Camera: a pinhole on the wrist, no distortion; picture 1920 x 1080 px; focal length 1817.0 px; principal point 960.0 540.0 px. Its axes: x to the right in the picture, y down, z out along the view. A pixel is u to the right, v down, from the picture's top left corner.
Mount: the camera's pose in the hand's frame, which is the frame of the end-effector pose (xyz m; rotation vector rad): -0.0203 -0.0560 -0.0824 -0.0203 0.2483 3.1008
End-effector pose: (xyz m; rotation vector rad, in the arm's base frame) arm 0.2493 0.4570 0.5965 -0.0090 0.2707 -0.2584
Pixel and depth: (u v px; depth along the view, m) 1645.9 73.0 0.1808
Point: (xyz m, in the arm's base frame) 0.1950 0.4973 0.7035
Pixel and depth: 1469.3 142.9 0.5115
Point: 0.2374 0.6240 1.0220
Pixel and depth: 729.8 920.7 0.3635
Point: 0.3255 0.3725 0.8734
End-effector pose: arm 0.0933 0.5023 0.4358 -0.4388 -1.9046 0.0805
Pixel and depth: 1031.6 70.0 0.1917
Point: 0.0178 0.5298 0.3675
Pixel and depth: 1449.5 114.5 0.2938
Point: -0.0388 0.5549 0.2575
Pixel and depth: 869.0 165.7 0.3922
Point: -0.1509 0.6257 0.3021
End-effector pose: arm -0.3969 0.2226 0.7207 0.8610 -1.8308 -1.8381
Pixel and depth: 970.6 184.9 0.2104
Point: -0.4629 0.3244 0.7358
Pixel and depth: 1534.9 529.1 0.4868
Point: -0.5361 0.6334 0.7545
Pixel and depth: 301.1 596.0 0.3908
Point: -0.6872 0.3719 0.6790
